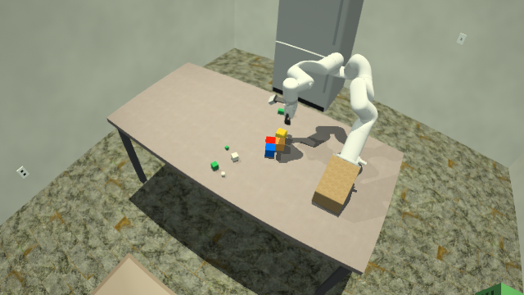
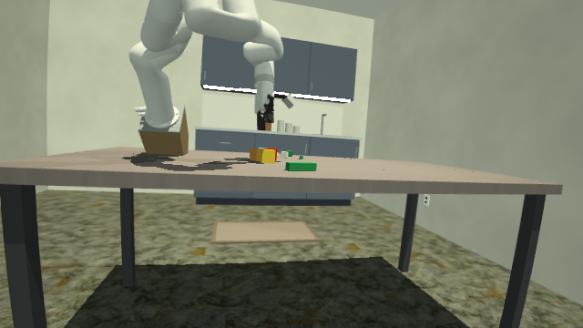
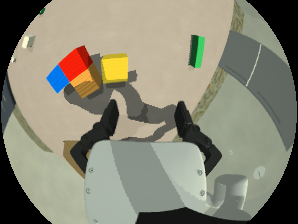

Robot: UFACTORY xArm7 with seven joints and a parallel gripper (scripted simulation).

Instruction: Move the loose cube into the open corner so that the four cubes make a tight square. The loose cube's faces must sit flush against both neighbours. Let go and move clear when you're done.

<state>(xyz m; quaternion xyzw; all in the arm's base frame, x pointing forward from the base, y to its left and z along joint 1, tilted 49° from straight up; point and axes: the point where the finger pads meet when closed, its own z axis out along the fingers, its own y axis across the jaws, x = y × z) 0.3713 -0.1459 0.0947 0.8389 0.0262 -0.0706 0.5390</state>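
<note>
Right now my hand is 2 cm short of the yellow cube, 4 cm to the right of it and 12 cm above it. Also, from my hand: red cube: 5 cm ahead, 13 cm to the left, 12 cm below; then blue cube: 3 cm ahead, 17 cm to the left, 12 cm below; then orange cube: 11 cm to the left, 12 cm below.
</note>
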